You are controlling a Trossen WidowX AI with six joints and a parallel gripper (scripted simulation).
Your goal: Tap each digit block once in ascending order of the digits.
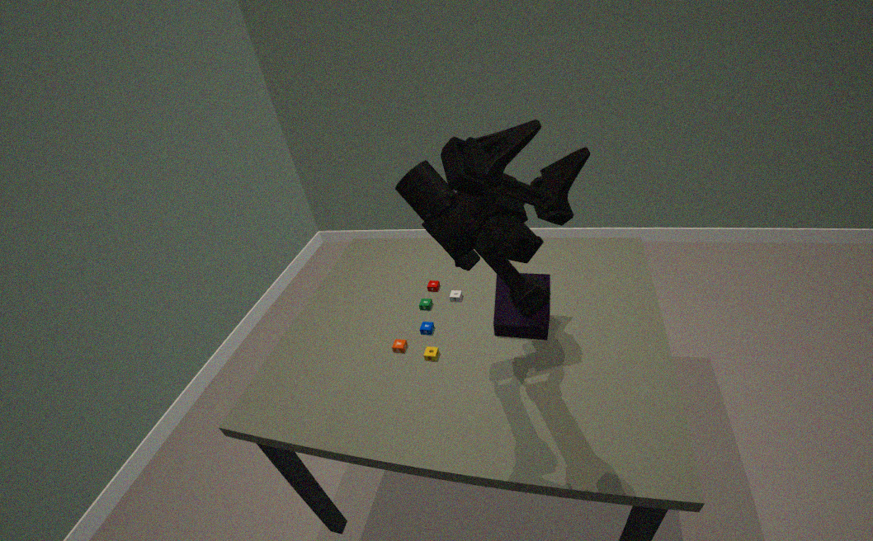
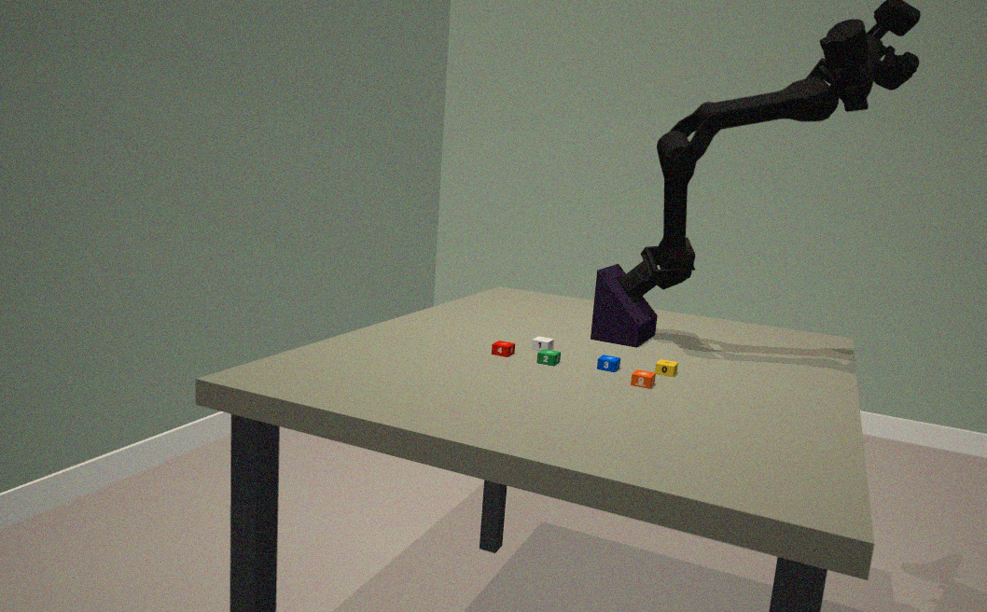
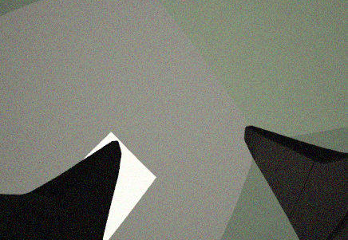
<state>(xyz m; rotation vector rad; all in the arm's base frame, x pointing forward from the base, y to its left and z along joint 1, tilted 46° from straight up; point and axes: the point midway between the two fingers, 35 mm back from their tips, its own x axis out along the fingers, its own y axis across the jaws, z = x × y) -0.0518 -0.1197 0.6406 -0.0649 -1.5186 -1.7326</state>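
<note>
Right now the yellow block is 640 mm below my gripper tip, 350 mm ahead of it and 200 mm to the right of it. From my gripper tip the other things lie so: blue block 640 mm below, 400 mm ahead, 290 mm to the right; then white block 640 mm below, 440 mm to the right, 370 mm ahead; then orange block 640 mm below, 450 mm ahead, 210 mm to the right.
</note>
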